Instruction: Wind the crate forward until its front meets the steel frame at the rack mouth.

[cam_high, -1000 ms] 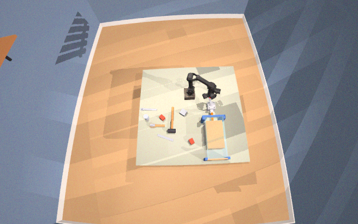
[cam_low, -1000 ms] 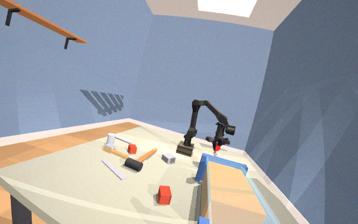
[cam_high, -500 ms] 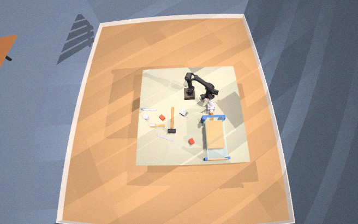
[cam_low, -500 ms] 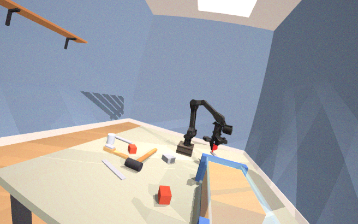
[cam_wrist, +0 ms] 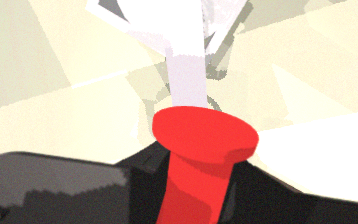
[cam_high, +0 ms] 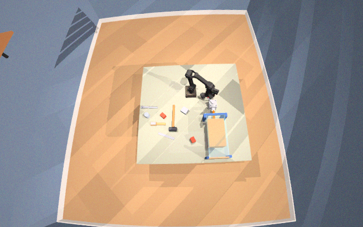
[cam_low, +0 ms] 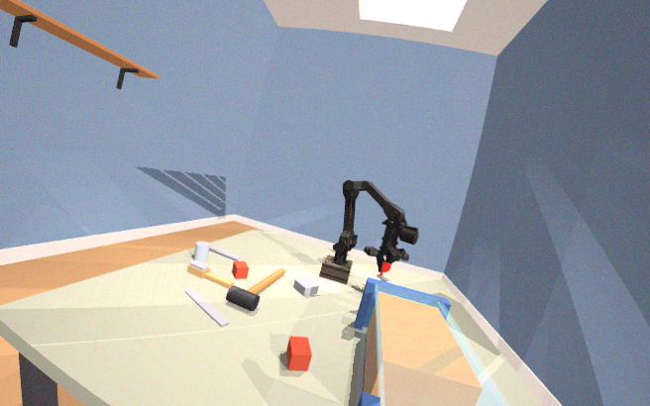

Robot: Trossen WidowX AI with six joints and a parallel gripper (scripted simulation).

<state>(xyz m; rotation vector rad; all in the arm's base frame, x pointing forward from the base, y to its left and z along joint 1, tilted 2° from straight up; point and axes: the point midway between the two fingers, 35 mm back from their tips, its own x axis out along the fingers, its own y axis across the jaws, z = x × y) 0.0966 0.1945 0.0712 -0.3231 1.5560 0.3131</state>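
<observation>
My gripper tip is now 30 mm short of the crank arm, 20 mm to the right of it and 10 mm above it. Also, from my gripper tip: blue steel frame 240 mm ahead, 60 mm to the left, 10 mm below; then white hand winch 80 mm below, 60 mm ahead, 50 mm to the left; then red knob 20 mm above.
</observation>
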